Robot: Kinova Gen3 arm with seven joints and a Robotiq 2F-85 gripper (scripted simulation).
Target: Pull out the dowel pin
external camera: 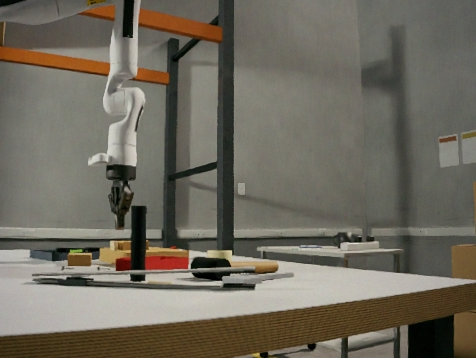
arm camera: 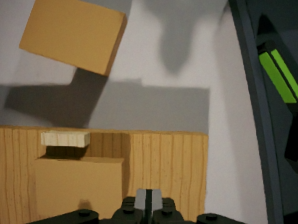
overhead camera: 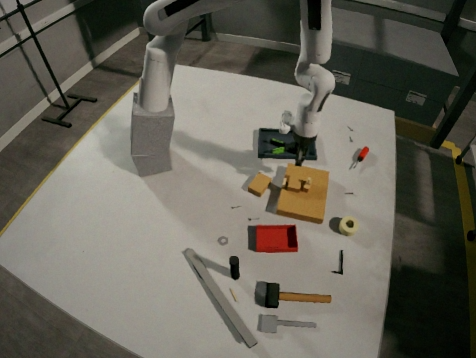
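Now: the dowel pin 4 cm ahead of my hand, 5 cm to the right of it and 4 cm below it. From my hand the other things lie so: pale wooden block 4 cm ahead, 5 cm to the right, 6 cm below; then wooden bench board 3 cm ahead, 6 cm to the right, 7 cm below; then tan wooden block 12 cm behind, 6 cm to the right, 8 cm below.
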